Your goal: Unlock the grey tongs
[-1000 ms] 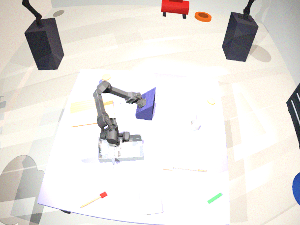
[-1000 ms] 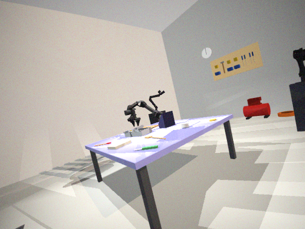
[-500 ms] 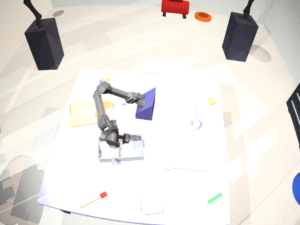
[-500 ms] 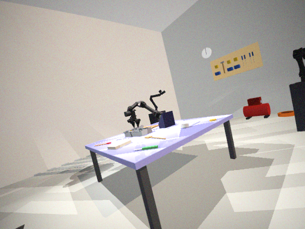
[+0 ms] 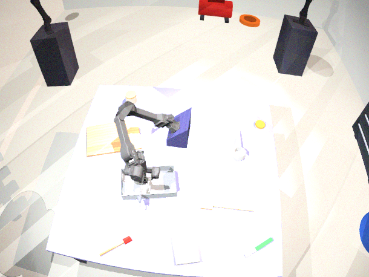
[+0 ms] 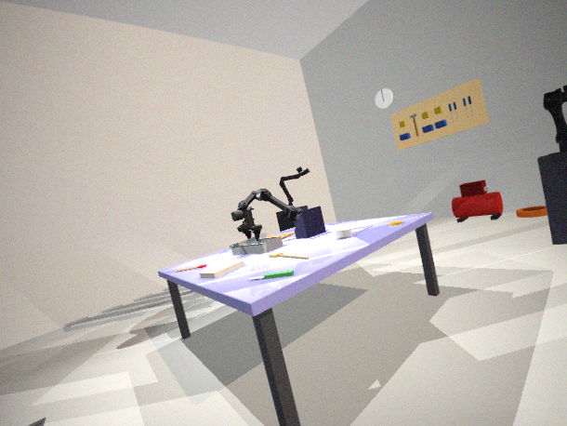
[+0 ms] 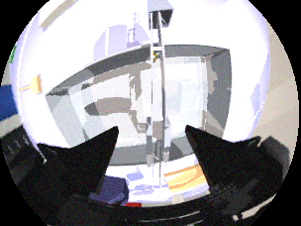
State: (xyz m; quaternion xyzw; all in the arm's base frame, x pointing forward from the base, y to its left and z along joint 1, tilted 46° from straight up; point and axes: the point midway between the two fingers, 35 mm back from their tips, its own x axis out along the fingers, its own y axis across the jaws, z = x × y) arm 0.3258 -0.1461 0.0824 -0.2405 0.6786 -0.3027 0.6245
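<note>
The grey roasting tin is 3 cm below my gripper tip, 2 cm to the left of it and 1 cm ahead of it. Round my gripper tip: red-headed spatula (38 cm ahead, 10 cm to the right, 5 cm below); then wooden board (31 cm behind, 24 cm to the right, 5 cm below); then pale flat block (37 cm ahead, 24 cm to the left, 5 cm below).
</note>
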